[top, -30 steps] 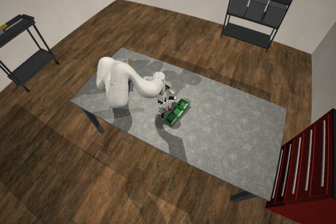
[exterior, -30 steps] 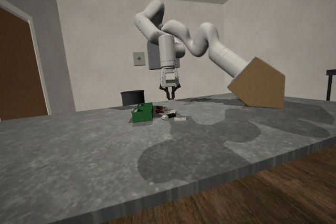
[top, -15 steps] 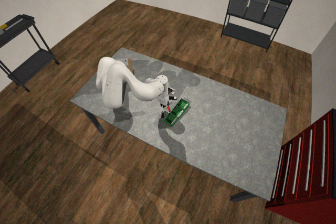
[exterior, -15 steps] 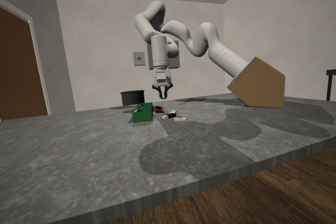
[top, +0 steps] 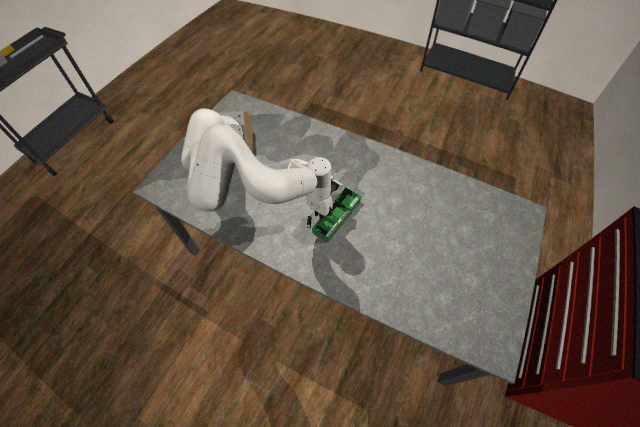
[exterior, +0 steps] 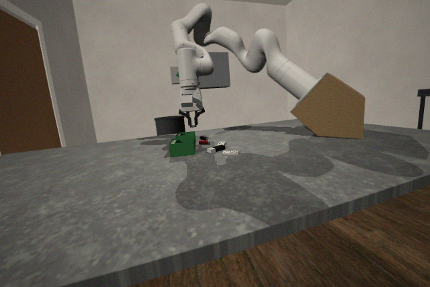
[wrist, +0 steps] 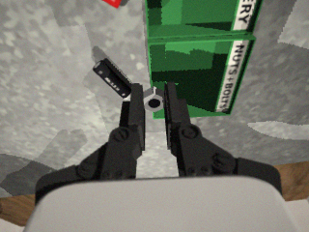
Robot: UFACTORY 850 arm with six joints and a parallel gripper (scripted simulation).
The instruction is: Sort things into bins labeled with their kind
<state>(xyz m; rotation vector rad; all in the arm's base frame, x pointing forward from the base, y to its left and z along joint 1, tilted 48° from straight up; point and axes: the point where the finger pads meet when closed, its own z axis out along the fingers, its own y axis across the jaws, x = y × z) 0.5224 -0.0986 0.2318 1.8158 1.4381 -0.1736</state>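
My gripper is now 50 mm past the black battery, 10 mm to the left of it and 80 mm above it. Round my hand: white ring (20 mm below); red cylinder (20 mm behind, 80 mm to the left, 80 mm below).
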